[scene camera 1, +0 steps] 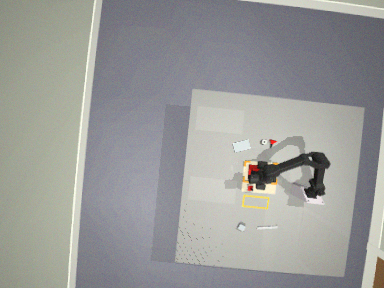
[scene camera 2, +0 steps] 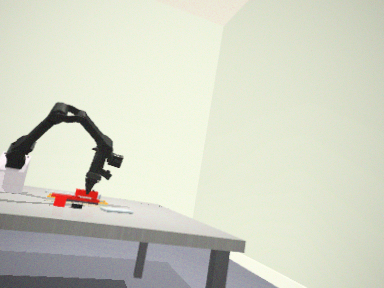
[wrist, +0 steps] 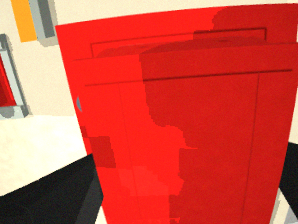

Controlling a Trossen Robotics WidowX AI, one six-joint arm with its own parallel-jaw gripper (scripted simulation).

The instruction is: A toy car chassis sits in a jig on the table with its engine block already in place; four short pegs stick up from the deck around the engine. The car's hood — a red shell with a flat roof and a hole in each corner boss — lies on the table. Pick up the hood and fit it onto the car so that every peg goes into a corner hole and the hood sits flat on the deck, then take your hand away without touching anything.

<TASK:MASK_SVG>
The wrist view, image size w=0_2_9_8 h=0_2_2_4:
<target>my gripper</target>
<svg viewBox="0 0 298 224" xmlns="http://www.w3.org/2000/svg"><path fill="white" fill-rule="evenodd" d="M92 153L88 156L80 157L80 159L65 165L61 169L56 169L56 171L41 177L39 180L32 181L31 184L25 184L19 189L13 189L12 192L4 193L3 196L0 196L0 224L94 224L98 213L100 213L102 197L104 196L102 196ZM287 143L285 163L283 163L281 181L279 181L279 190L283 193L283 197L287 200L287 204L291 206L291 210L293 210L294 216L298 220L298 143Z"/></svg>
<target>red hood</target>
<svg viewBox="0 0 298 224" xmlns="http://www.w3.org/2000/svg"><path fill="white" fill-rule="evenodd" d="M298 41L295 41L295 43L290 43L290 41L269 43L269 41L263 40L259 36L223 36L197 40L156 41L156 43L120 45L118 48L109 47L102 49L96 56L80 57L80 59L71 60L74 80L76 80L74 85L76 85L78 100L80 100L82 116L84 116L86 133L88 133L90 149L92 149L94 164L96 164L102 196L104 196L106 210L108 210L112 224L270 224L271 213L273 213L275 198L277 198L279 181L281 181L283 163L285 163L291 124L293 124L295 97L297 97Z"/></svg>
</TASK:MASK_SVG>
